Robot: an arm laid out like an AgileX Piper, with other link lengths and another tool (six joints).
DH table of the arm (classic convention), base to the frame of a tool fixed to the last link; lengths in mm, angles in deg. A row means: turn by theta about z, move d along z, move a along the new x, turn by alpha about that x. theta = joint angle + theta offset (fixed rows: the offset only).
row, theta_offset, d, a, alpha
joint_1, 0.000, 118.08, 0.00, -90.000
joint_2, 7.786, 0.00, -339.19, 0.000
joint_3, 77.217, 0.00, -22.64, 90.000
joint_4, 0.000, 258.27, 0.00, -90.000
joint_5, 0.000, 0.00, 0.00, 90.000
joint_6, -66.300, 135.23, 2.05, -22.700
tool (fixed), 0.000, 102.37, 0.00, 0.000
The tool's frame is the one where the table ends.
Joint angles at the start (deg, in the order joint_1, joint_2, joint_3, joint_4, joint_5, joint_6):
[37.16, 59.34, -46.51, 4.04, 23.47, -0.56]
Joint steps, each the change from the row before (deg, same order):
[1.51, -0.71, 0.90, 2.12, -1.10, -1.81]
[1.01, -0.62, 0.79, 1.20, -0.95, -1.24]
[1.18, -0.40, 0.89, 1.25, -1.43, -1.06]
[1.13, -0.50, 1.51, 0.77, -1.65, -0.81]
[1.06, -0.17, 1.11, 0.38, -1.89, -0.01]
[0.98, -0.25, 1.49, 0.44, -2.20, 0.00]
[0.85, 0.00, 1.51, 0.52, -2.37, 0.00]
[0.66, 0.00, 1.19, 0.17, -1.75, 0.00]
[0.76, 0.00, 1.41, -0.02, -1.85, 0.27]
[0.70, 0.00, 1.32, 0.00, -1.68, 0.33]
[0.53, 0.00, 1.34, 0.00, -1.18, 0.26]
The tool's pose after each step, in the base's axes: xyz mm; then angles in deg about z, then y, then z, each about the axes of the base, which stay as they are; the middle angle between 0 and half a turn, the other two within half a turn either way. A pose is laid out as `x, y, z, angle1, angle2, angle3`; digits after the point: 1 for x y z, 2 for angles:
220.3, 209.0, 268.8, -50.96, 139.29, 57.72
214.7, 212.9, 269.1, -51.24, 138.47, 58.86
209.5, 218.2, 269.2, -51.32, 137.46, 60.11
204.1, 221.3, 265.5, -51.63, 136.83, 61.02
201.1, 225.5, 264.0, -51.64, 135.86, 61.70
198.0, 228.7, 261.0, -51.57, 134.86, 62.27
196.1, 231.9, 257.2, -51.38, 133.96, 62.72
194.5, 233.8, 253.7, -51.49, 133.43, 62.95
192.2, 235.4, 248.8, -51.47, 133.00, 63.27
189.8, 236.8, 244.2, -51.33, 132.64, 63.64
187.0, 236.9, 237.7, -51.03, 132.77, 64.05

